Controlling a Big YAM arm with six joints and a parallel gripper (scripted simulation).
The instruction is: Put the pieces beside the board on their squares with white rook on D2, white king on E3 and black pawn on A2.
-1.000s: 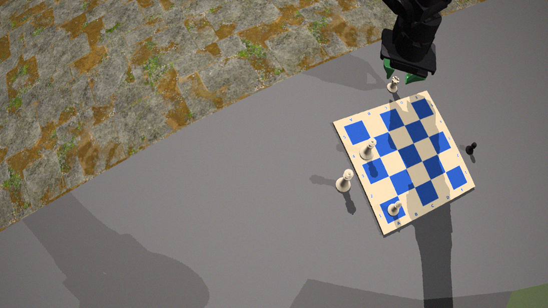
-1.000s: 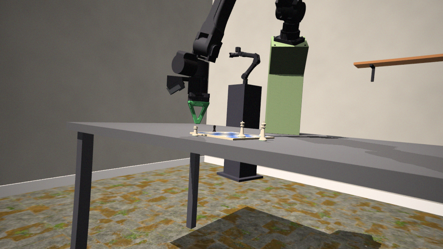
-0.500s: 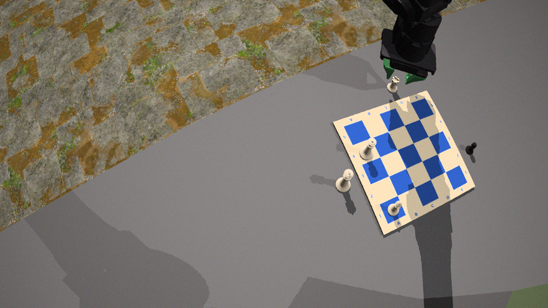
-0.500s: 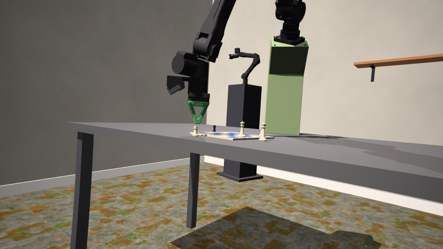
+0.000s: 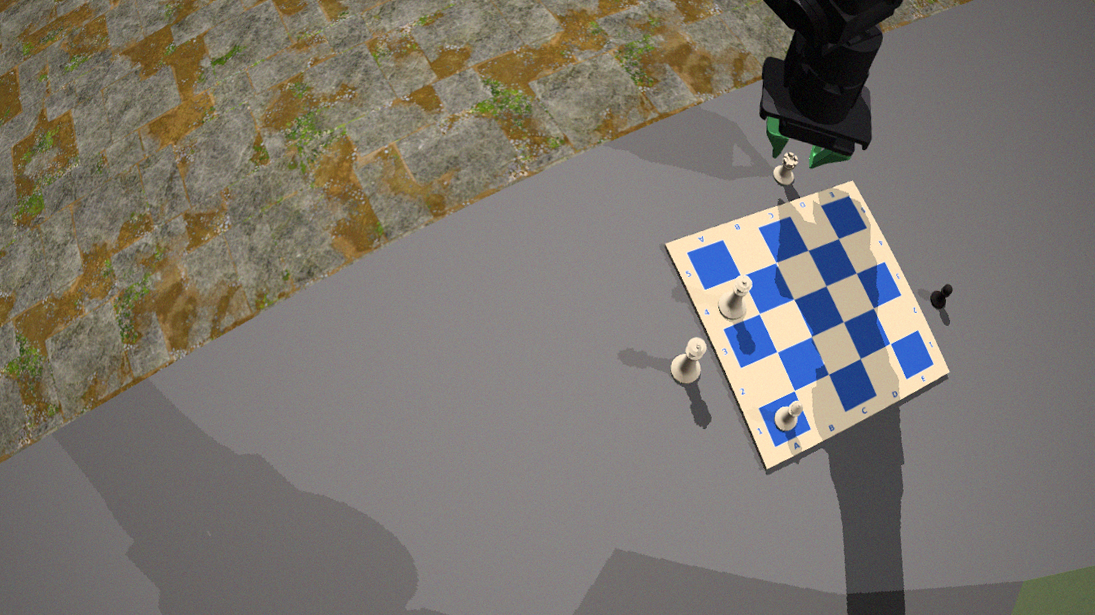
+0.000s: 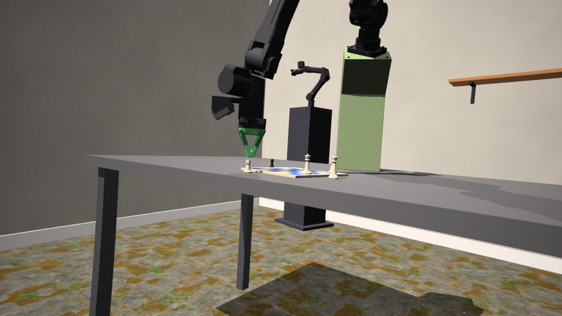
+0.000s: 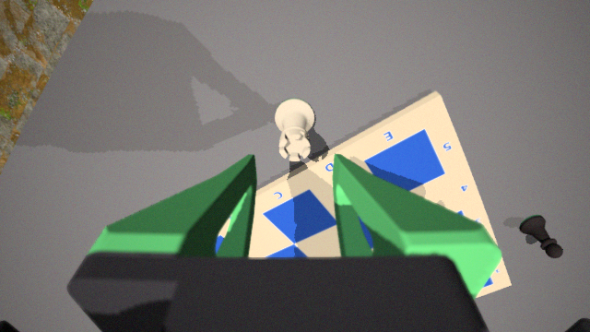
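My gripper is now 140 mm past the board, 50 mm above it and 20 mm to the right of it. From my hand the other things lie so: white pawn (220 mm behind, 90 mm to the left, 20 mm below); white king (160 mm to the left, 150 mm behind, 20 mm below); black pawn (170 mm behind, 120 mm to the right, 40 mm below).
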